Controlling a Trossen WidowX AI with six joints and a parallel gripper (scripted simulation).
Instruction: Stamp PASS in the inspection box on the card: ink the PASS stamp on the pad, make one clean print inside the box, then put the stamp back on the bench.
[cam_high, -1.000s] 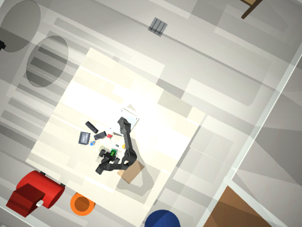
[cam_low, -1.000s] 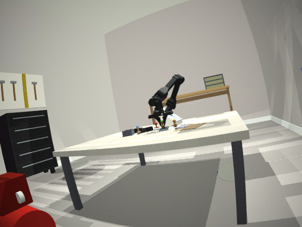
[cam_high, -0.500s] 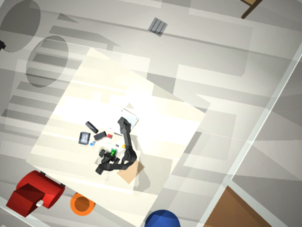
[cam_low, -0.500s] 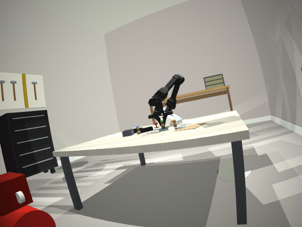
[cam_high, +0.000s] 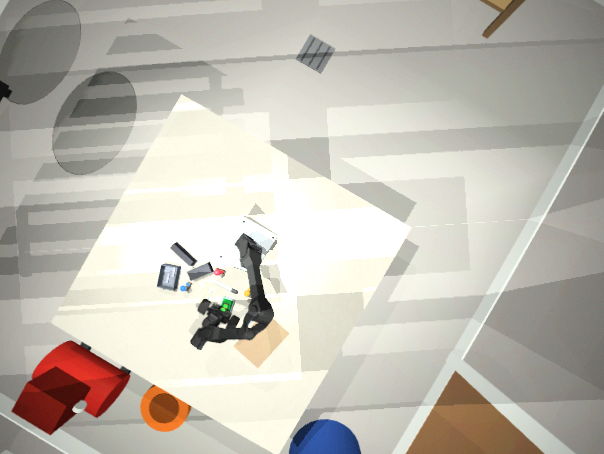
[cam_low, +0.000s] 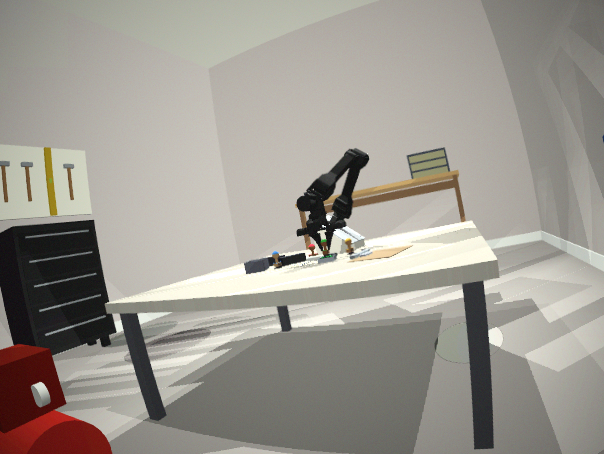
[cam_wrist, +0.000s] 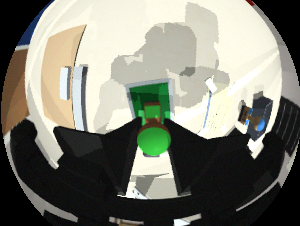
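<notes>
The green ink pad lies 4 cm below my gripper tip. Also, from my gripper tip: red-knobbed stamp: 12 cm behind, 13 cm to the right, 2 cm below; yellow-knobbed stamp: 13 cm behind, 4 cm to the left, 2 cm below; green-knobbed stamp: right at my gripper tip.
</notes>
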